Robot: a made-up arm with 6 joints.
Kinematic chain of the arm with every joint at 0, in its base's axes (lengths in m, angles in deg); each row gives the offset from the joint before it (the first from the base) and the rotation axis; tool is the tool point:
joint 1: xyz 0 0 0.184 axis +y
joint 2: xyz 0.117 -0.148 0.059 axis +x
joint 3: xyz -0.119 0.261 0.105 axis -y
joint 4: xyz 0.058 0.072 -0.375 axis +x
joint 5: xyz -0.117 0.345 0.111 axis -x
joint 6: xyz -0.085 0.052 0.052 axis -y
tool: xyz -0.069 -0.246 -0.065
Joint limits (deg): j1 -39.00..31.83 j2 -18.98..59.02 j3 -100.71..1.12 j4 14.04..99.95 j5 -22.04..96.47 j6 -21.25..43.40
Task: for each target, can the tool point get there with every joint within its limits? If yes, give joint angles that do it. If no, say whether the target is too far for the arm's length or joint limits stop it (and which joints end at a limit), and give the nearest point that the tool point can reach.
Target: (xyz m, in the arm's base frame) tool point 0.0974 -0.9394 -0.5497
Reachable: no: joint limits stop it (at a limit: joint 1, joint 2, joint 4, joint 6) | nearest point -0.2576 -0.3556 0.1661 | short by 0.990 m
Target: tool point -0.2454 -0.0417 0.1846
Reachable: yes | joints -11.41 7.18 -13.92 89.33 44.91 10.01
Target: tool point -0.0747 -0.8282 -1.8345
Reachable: no: too far | nearest point -0.1014 -0.0709 -0.0547 | short by 1.934 m
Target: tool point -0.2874 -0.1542 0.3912
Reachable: yes | joints -17.45 13.18 -48.07 88.33 71.30 -13.41
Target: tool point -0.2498 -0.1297 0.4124
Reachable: yes | joints -4.58 6.10 -48.84 91.55 69.65 1.48
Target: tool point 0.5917 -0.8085 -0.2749
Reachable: no: joint limits stop it (at a limit: joint 1, joint 2, joint 3, joint 5, joint 6) | nearest point 0.1833 -0.4122 0.3773 | short by 0.866 m
